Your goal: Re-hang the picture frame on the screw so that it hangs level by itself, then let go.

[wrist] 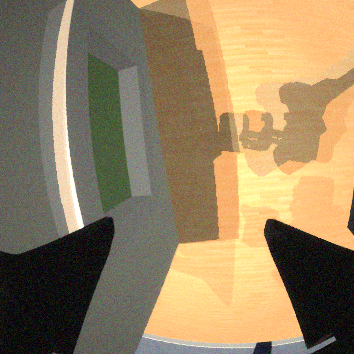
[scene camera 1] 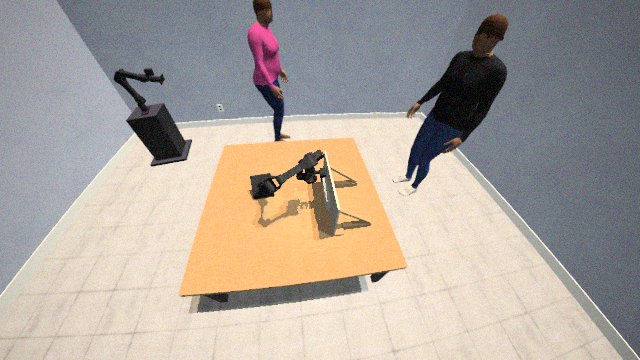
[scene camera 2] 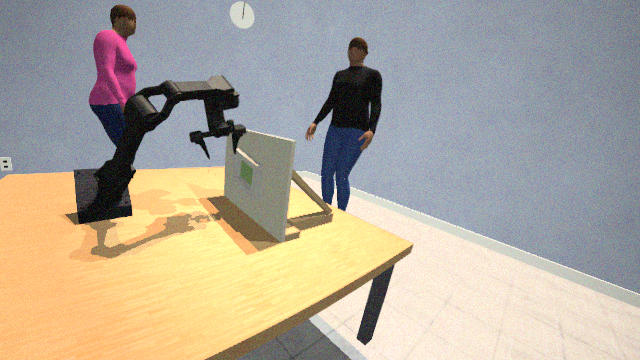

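Where they show: gripper, fingertip midpoint: (wrist: 191, 227) (scene camera 1: 314, 182) (scene camera 2: 222, 156); arm's base, link origin: (scene camera 2: 110, 192).
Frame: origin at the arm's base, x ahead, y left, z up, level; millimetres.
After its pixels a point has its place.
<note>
The picture frame (scene camera 2: 248, 157) {x 373, y -259, z 152 mm} (wrist: 61, 120) {x 371, y -243, z 154 mm} is pale grey around a green picture (scene camera 2: 246, 173) {x 398, y -220, z 84 mm} (wrist: 107, 137) {x 397, y -230, z 82 mm}. It is against the front of the upright pale panel (scene camera 1: 331, 220) (scene camera 2: 272, 195) (wrist: 135, 280), and in scene camera 2 it looks tilted, its near end lower. The screw does not show. My gripper (scene camera 2: 222, 155) {x 327, y -165, z 139 mm} (wrist: 191, 227) {x 327, y -165, z 139 mm} is open and empty, pointing down at the panel's far upper part. In the wrist view, one finger overlaps the panel beside the frame's end and the other is out over the table. Contact cannot be told.
The panel stands on the wooden table (scene camera 1: 250, 250) {x -148, y -413, z -79 mm} (scene camera 2: 150, 280) {x 6, y -418, z -78 mm}, with slanted braces (scene camera 1: 354, 220) {x 534, y -413, z -38 mm} (scene camera 2: 311, 191) {x 508, y -446, z 64 mm} behind it. A person in pink (scene camera 1: 265, 55) (scene camera 2: 111, 70) and one in black (scene camera 1: 462, 90) (scene camera 2: 356, 100) stand beyond the table. Another arm on a dark pedestal (scene camera 1: 157, 132) stands far left.
</note>
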